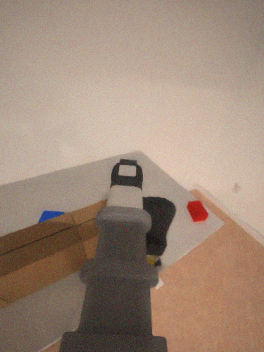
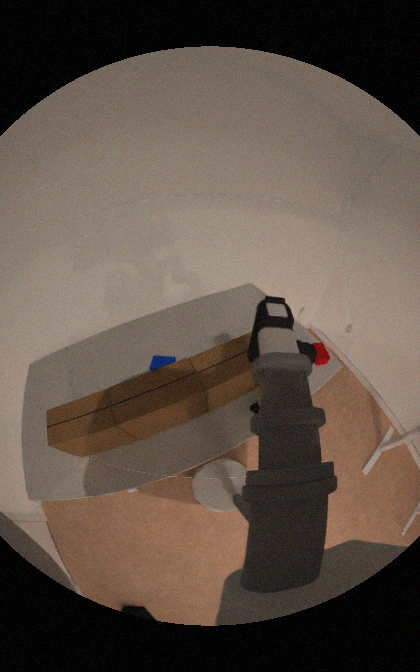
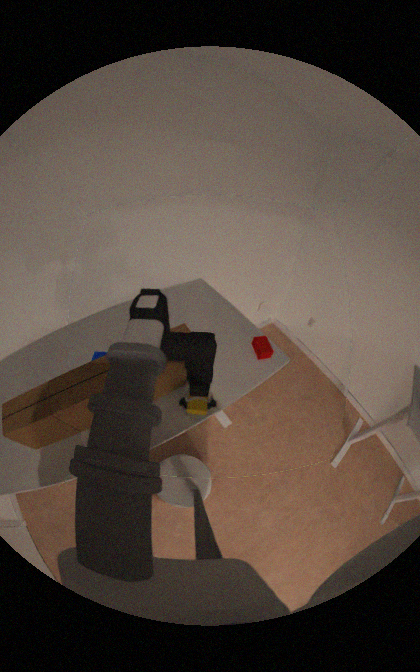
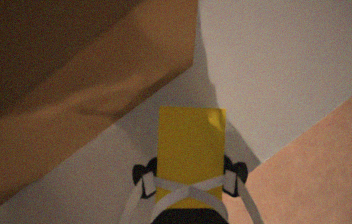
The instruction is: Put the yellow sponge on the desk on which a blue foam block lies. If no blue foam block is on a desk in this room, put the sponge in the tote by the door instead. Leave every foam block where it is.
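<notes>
The yellow sponge [image 4: 191,145] [image 3: 197,405] [image 1: 151,259] is held between the two fingers of my gripper [image 4: 189,169] [image 3: 198,403], which is shut on it above the front edge region of a grey desk [image 1: 190,250] [image 2: 55,475] [image 3: 225,320] [image 4: 280,75]. A blue foam block [image 1: 51,216] [image 2: 163,362] [image 3: 99,355] lies on this desk behind a long brown box, which partly hides it. A red foam block [image 1: 197,211] [image 2: 321,353] [image 3: 262,347] lies near the desk's right corner. The tote by the door does not show.
The long brown box [image 1: 45,260] [image 2: 150,400] [image 3: 60,410] [image 4: 100,90] stands on the desk, close to the left of the gripper. A round white disc [image 2: 220,485] [image 3: 187,480] is on the floor in front of the desk. White legs [image 2: 378,450] [image 3: 347,444] of other furniture stand at the right. Walls rise behind the desk.
</notes>
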